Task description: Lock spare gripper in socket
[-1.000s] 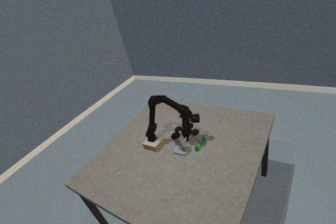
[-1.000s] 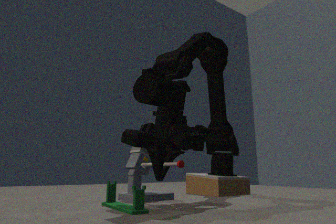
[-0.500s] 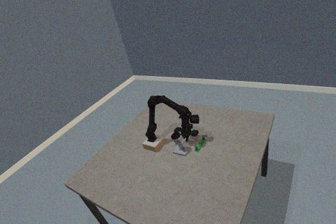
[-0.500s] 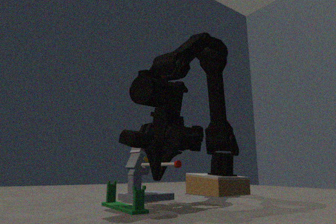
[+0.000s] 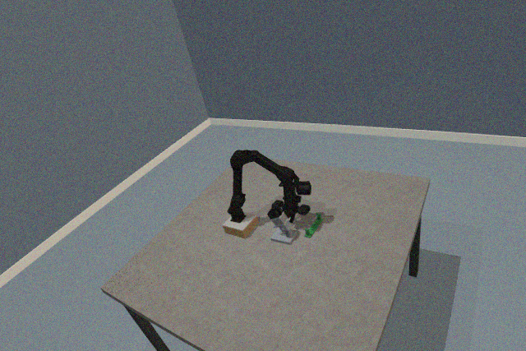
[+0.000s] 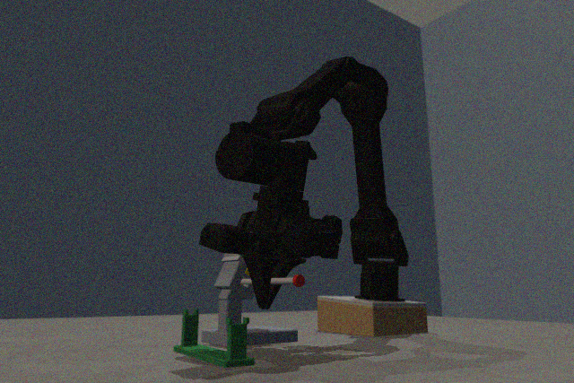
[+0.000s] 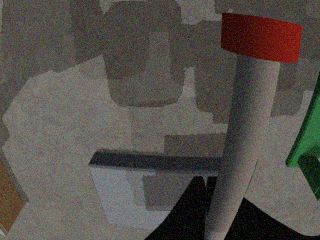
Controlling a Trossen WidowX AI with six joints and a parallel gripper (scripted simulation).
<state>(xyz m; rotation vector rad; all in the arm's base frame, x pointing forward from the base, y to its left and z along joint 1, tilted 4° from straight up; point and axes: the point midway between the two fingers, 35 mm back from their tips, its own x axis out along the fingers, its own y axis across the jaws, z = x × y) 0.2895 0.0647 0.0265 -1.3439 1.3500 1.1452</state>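
My gripper tip is now 60 mm to the left of the grey mount and 10 mm past it. Round my gripper tip: green pin rest (100 mm ahead, 40 mm to the left, 20 mm below); then spare gripper (70 mm above, 60 mm to the right, 20 mm behind).
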